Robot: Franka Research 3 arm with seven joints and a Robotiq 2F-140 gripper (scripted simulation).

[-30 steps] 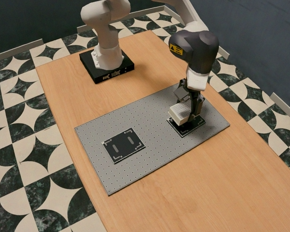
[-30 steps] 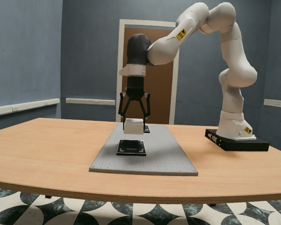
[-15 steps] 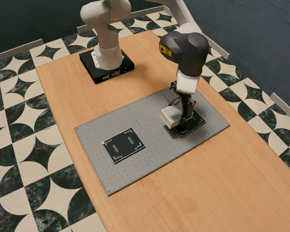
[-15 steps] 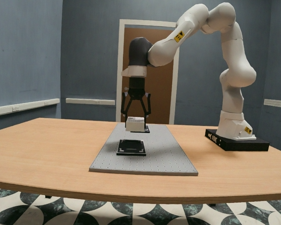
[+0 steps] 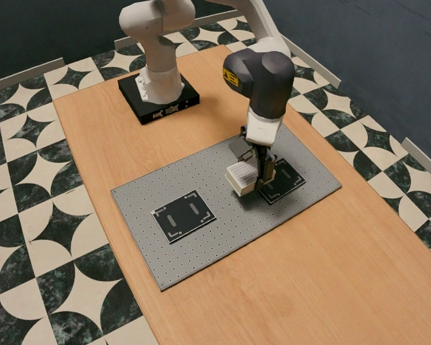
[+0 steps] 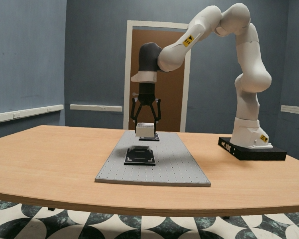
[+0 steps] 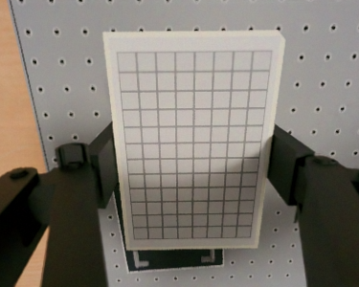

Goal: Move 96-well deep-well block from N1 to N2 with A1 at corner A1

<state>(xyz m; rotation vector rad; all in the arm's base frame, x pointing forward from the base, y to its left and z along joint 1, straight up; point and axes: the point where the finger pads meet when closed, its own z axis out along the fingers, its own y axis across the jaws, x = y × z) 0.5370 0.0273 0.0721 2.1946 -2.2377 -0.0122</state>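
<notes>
My gripper is now 22 cm to the left of the black plate nest N2, 10 cm above it and 2 cm past it. Round my hand: white 96-well deep-well block (1 cm below).
</notes>
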